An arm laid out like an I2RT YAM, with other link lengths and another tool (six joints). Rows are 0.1 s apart.
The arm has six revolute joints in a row. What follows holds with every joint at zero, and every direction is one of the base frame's. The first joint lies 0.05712 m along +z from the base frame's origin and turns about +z. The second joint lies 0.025 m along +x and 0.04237 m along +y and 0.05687 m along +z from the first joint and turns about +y. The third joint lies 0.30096 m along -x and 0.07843 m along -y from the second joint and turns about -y. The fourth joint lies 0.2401 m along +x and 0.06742 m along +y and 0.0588 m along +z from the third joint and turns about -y. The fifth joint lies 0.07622 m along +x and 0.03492 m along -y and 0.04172 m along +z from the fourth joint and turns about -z. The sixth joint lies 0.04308 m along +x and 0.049 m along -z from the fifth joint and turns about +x. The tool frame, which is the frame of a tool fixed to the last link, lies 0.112 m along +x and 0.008 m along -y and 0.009 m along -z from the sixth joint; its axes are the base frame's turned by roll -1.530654, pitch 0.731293 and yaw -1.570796 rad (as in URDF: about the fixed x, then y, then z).
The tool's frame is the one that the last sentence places.
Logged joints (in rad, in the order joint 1, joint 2, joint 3, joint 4, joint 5, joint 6), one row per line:
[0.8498, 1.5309, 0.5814, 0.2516, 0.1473, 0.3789]
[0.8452, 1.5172, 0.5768, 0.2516, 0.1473, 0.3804]
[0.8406, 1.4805, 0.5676, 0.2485, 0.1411, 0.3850]
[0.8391, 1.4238, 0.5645, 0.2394, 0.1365, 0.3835]
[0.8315, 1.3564, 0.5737, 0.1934, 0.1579, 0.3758]
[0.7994, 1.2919, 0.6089, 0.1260, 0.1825, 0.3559]
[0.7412, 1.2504, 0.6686, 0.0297, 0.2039, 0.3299]
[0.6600, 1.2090, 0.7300, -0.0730, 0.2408, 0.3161]
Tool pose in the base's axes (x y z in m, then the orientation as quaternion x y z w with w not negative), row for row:
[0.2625, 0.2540, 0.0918, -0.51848, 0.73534, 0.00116, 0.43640]
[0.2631, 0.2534, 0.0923, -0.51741, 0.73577, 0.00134, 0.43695]
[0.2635, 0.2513, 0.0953, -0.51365, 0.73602, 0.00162, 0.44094]
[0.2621, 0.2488, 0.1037, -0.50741, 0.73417, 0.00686, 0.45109]
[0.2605, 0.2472, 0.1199, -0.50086, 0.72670, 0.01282, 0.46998]
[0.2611, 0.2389, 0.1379, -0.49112, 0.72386, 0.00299, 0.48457]
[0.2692, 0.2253, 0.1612, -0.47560, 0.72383, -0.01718, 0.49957]
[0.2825, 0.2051, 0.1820, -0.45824, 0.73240, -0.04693, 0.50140]
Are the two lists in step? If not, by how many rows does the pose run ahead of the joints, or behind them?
The pose runs 1 row behind the joints: the pose in row i belongs to the joints in row i - 1.
